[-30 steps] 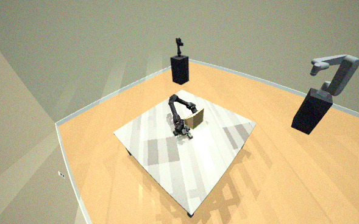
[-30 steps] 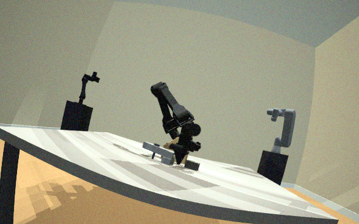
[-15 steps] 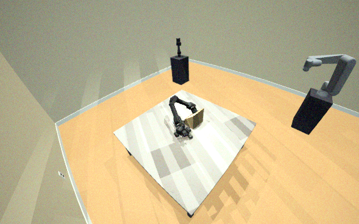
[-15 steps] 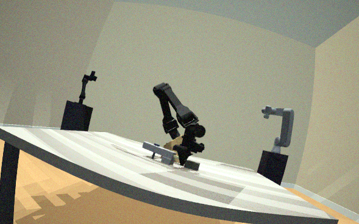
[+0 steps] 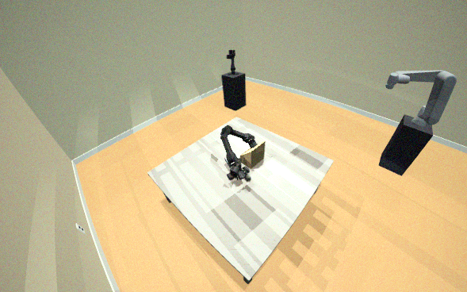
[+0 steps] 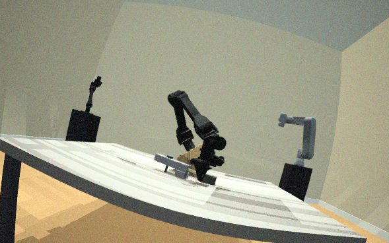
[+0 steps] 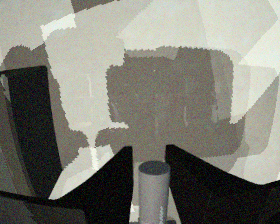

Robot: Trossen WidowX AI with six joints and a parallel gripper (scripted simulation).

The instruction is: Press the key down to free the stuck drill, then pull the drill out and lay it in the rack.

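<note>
The drill lies 20 mm behind my gripper tip, 50 mm to the right of it and 30 mm above it. Round my gripper tip: dark block 70 mm behind, 40 mm to the left, 10 mm above; dark key 60 mm behind, 170 mm to the right, 40 mm above; grey fixture block 50 mm behind, 140 mm to the right, 30 mm above.
</note>
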